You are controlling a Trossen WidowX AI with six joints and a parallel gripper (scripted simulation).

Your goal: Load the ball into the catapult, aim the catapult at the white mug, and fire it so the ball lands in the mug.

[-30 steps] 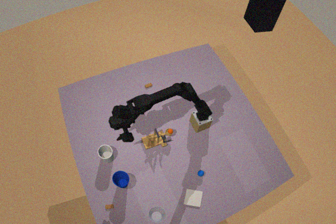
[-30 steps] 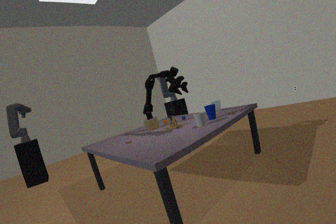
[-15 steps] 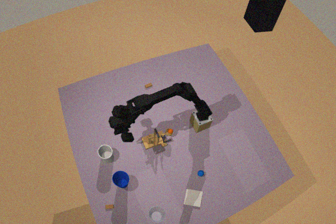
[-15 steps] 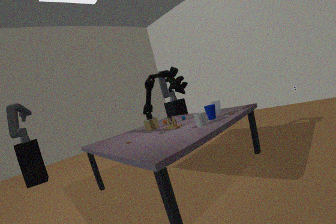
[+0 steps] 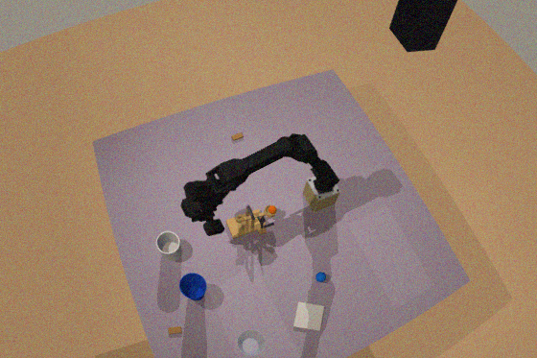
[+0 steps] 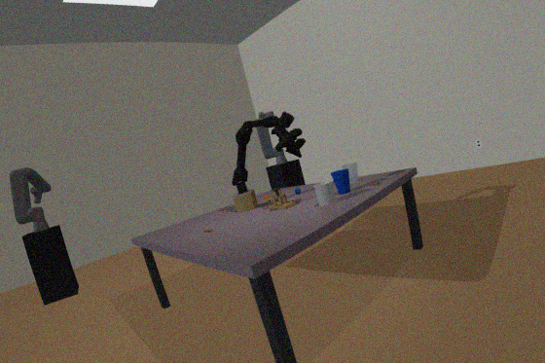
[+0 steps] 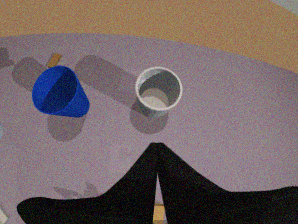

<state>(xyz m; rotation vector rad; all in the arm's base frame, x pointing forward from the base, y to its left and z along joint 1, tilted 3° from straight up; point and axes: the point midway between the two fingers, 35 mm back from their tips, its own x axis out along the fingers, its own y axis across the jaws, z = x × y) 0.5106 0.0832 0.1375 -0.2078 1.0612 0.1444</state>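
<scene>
Now: the orange ball 31 cm behind my gripper tip, 18 cm below it and 5 cm to the right of it. Round my gripper tip: blue cup (21 cm below, 18 cm to the left, 6 cm ahead); white mug (21 cm below, 11 cm ahead); wooden catapult (24 cm behind, 19 cm below, 3 cm to the right).
</scene>
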